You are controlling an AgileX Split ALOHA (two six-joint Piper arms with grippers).
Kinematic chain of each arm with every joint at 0, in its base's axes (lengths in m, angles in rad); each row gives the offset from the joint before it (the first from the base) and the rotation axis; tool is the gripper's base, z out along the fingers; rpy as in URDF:
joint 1: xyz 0 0 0.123 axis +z
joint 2: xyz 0 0 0 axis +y
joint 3: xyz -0.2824 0 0.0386 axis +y
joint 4: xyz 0.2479 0 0.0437 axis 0.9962 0 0.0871
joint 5: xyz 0 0 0 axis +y
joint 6: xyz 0.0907 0 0.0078 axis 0.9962 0 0.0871
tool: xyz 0 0 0 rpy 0 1.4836 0
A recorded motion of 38 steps. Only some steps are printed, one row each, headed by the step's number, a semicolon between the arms.
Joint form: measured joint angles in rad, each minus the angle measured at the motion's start. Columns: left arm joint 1, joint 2, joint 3, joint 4, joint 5, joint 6; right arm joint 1, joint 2, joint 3, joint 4, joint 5, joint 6.
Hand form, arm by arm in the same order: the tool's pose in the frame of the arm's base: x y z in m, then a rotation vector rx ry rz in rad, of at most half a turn. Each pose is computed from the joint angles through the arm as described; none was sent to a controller.
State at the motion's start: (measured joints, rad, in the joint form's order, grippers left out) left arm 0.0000 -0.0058 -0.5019 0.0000 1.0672 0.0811; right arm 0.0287 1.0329 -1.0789 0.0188 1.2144 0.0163
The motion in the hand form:
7: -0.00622 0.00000 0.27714 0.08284 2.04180 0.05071; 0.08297 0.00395 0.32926 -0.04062 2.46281 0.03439
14: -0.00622 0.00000 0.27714 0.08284 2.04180 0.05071; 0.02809 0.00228 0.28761 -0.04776 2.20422 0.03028
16: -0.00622 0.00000 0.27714 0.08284 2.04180 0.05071; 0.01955 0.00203 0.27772 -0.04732 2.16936 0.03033
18: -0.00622 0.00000 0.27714 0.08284 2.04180 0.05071; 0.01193 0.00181 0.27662 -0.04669 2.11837 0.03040
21: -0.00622 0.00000 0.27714 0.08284 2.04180 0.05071; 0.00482 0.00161 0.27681 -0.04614 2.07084 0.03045
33: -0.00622 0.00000 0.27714 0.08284 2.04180 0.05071; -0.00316 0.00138 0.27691 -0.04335 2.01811 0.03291
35: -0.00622 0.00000 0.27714 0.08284 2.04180 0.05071; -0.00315 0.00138 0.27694 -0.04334 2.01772 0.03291
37: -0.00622 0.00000 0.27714 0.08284 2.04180 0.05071; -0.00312 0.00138 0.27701 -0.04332 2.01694 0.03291
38: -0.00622 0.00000 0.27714 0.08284 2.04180 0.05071; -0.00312 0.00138 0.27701 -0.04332 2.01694 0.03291
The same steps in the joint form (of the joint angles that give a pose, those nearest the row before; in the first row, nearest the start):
7: 0.0000 0.0000 0.0000 0.0000 0.0000 0.0000; 0.0001 -0.4304 0.3049 -0.0001 -0.0635 -0.0220
14: 0.0000 0.0000 0.0000 0.0000 0.0000 0.0000; 0.0001 -0.8112 0.5399 -0.0001 -0.1759 -0.0322
16: 0.0000 0.0000 0.0000 0.0000 0.0000 0.0000; 0.0001 -0.8833 0.5801 -0.0001 -0.1789 -0.0322
18: 0.0000 0.0000 0.0000 0.0000 0.0000 0.0000; 0.0000 -0.9381 0.5879 0.0000 -0.1829 -0.0322
21: 0.0000 0.0000 0.0000 0.0000 0.0000 0.0000; 0.0000 -0.9854 0.5889 0.0000 -0.1842 -0.0323
33: 0.0000 0.0000 0.0000 0.0000 0.0000 0.0000; 0.0008 -1.0375 0.5890 0.0001 -0.1849 -0.0293
35: 0.0000 0.0000 0.0000 0.0000 0.0000 0.0000; 0.0008 -1.0375 0.5890 0.0001 -0.1853 -0.0293
37: 0.0000 0.0000 0.0000 0.0000 0.0000 0.0000; 0.0008 -1.0375 0.5889 0.0001 -0.1860 -0.0293
38: 0.0000 0.0000 0.0000 0.0000 0.0000 0.0000; 0.0008 -1.0375 0.5889 0.0001 -0.1860 -0.0293

